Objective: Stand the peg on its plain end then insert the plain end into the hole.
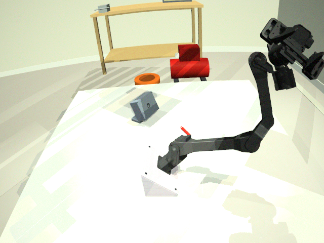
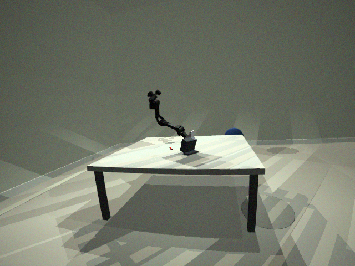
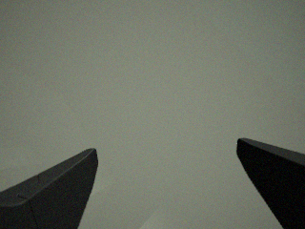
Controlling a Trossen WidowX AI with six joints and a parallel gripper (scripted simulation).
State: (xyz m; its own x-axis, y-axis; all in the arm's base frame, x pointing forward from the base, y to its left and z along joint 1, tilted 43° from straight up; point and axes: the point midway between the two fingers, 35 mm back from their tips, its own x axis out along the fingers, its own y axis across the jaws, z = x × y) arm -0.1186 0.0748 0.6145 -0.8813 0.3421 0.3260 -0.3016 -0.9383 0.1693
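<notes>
My gripper tip is 440 mm short of the red peg, 290 mm to the right of it and 580 mm above it. The rest, counted from my gripper tip: sloped grey panel (560 mm ahead, 500 mm to the left, 510 mm below).
</notes>
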